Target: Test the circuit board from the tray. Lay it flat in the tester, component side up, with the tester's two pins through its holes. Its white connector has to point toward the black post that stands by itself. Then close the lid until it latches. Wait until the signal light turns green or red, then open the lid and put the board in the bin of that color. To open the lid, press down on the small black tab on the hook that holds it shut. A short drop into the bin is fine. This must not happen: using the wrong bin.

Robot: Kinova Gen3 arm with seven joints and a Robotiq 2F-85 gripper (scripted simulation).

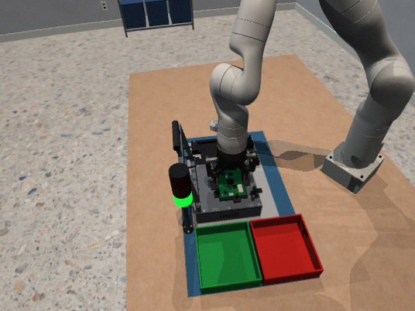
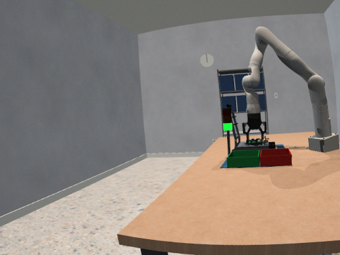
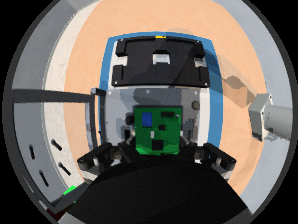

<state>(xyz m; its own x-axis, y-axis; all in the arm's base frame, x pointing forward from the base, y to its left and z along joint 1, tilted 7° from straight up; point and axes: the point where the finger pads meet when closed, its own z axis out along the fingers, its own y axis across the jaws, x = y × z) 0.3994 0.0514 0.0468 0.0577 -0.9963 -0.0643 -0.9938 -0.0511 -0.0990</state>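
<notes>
My gripper is now 10 mm above the green circuit board. Round my hand: red bin: 120 mm behind, 190 mm to the left, 70 mm below; then green bin: 30 mm ahead, 200 mm to the left, 70 mm below; then tester lid: 120 mm ahead, 10 mm to the left, 100 mm above.
</notes>
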